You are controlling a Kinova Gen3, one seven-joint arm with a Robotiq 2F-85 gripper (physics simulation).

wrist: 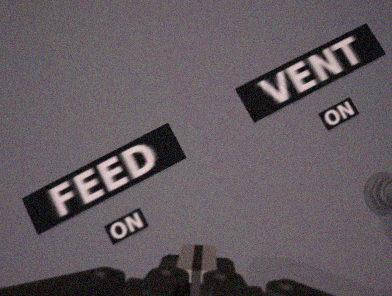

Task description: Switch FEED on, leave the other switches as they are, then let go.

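So you can picture it, there's my gripper (197, 268), and there's a grey panel (134, 134) that I can see as well.
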